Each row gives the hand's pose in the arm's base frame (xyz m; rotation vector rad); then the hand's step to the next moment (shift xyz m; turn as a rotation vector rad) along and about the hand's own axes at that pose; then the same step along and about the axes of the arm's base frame.
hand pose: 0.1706 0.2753 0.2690 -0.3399 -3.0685 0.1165
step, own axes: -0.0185 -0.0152 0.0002 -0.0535 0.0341 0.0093
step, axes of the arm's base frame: 0.0147 -0.0189 0.0002 0.0590 0.0207 -0.0143
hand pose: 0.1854 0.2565 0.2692 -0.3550 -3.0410 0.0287
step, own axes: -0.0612 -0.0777 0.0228 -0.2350 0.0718 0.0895
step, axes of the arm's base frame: 0.0397 -0.0899 -0.0253 0.2371 0.0148 -0.1093
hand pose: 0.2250 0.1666 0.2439 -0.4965 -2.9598 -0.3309
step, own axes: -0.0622 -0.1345 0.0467 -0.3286 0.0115 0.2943
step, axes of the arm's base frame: 0.0095 -0.1322 -0.0810 0.2877 -0.0216 -0.3339
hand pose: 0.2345 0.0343 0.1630 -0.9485 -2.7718 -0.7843
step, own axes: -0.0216 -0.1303 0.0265 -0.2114 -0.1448 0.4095
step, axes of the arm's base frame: -0.0590 -0.0858 -0.0854 0.1077 -0.0049 -0.4709
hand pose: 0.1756 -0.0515 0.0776 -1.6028 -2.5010 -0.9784
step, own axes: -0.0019 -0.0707 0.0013 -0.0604 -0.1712 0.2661
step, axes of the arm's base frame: -0.0570 -0.0206 -0.0365 -0.0301 0.0381 -0.3185
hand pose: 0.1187 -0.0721 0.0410 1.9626 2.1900 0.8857
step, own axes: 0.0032 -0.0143 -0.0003 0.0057 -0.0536 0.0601
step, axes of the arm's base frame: -0.0134 0.0026 -0.0052 -0.0236 0.0263 -0.0726
